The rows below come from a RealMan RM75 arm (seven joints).
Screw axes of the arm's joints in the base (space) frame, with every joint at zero. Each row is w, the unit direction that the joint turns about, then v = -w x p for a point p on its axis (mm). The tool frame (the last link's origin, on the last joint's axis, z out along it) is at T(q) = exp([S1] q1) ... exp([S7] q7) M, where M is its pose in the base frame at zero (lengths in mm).
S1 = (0, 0, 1, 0.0, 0.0, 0.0)
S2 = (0, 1, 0, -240.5, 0.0, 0.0)
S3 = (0, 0, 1, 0.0, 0.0, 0.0)
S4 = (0, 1, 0, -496.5, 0.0, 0.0)
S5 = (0, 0, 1, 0.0, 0.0, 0.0)
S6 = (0, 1, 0, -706.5, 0.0, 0.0)
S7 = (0, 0, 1, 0.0, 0.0, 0.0)
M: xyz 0.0 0.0 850.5 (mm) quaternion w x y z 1 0 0 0
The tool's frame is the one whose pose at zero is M.
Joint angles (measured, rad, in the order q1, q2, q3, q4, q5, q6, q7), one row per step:
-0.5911, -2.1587, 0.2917, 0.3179, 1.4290, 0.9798, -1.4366
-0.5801, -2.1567, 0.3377, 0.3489, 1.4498, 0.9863, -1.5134
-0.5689, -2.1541, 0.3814, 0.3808, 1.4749, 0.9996, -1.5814
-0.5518, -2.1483, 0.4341, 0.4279, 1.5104, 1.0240, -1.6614
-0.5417, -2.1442, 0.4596, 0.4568, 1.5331, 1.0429, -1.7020
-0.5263, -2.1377, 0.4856, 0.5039, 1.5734, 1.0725, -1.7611
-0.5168, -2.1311, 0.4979, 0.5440, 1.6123, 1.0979, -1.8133
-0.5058, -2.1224, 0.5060, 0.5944, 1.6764, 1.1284, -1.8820
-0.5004, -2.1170, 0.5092, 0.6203, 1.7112, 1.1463, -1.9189
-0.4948, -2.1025, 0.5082, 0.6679, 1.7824, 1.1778, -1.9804
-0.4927, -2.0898, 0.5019, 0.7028, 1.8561, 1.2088, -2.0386
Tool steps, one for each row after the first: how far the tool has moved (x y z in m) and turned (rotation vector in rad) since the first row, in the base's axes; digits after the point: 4 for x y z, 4 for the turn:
0.0015, -0.0004, 0.0016, -0.0353, -0.0180, -0.0144
0.0039, -0.0012, 0.0031, -0.0718, -0.0266, -0.0354
0.0067, -0.0026, 0.0073, -0.1162, -0.0260, -0.0663
0.0084, -0.0037, 0.0105, -0.1402, -0.0207, -0.0868
0.0098, -0.0057, 0.0169, -0.1726, -0.0095, -0.1122
0.0110, -0.0069, 0.0233, -0.1989, -0.0013, -0.1294
0.0109, -0.0091, 0.0305, -0.2412, 0.0150, -0.1405
0.0107, -0.0105, 0.0344, -0.2654, 0.0233, -0.1444
0.0092, -0.0121, 0.0437, -0.3080, 0.0522, -0.1463
0.0069, -0.0146, 0.0497, -0.3569, 0.0735, -0.1384

